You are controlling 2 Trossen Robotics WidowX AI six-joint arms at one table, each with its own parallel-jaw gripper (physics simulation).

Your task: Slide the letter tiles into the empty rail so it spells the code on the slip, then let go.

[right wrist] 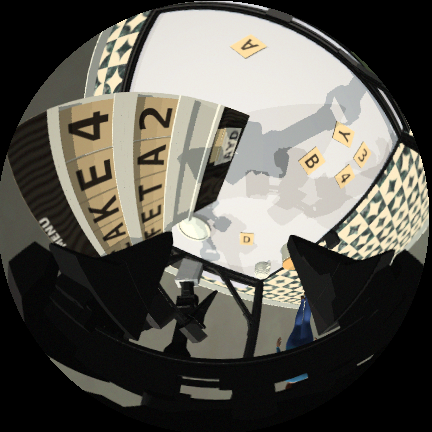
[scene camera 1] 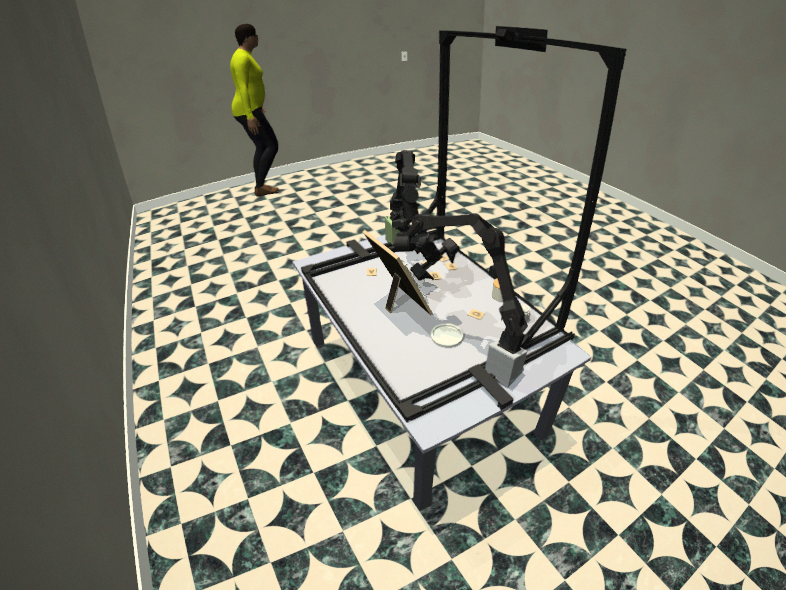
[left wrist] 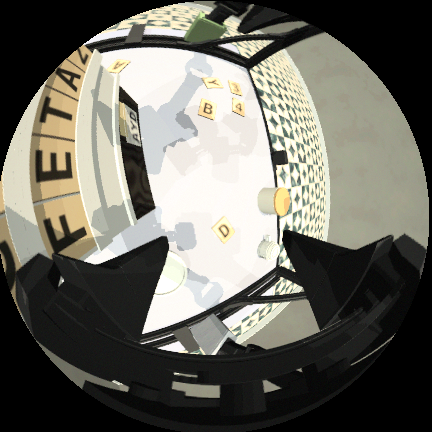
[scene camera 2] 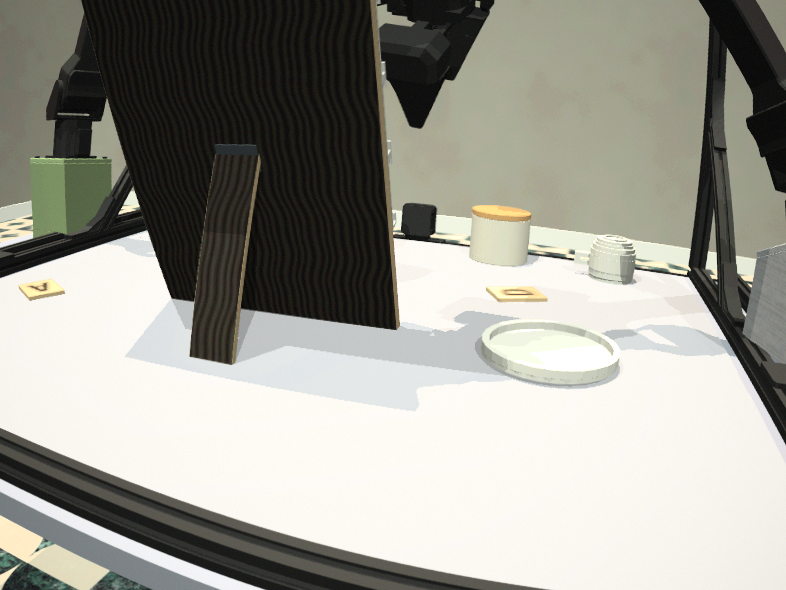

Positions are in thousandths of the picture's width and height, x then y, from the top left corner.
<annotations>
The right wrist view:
my left gripper: 466,628
my right gripper: 538,554
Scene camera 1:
my left gripper: 563,458
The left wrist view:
my left gripper: 524,554
lidded white jar: 638,464
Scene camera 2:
my left gripper: 552,172
lidded white jar: 637,399
</annotations>
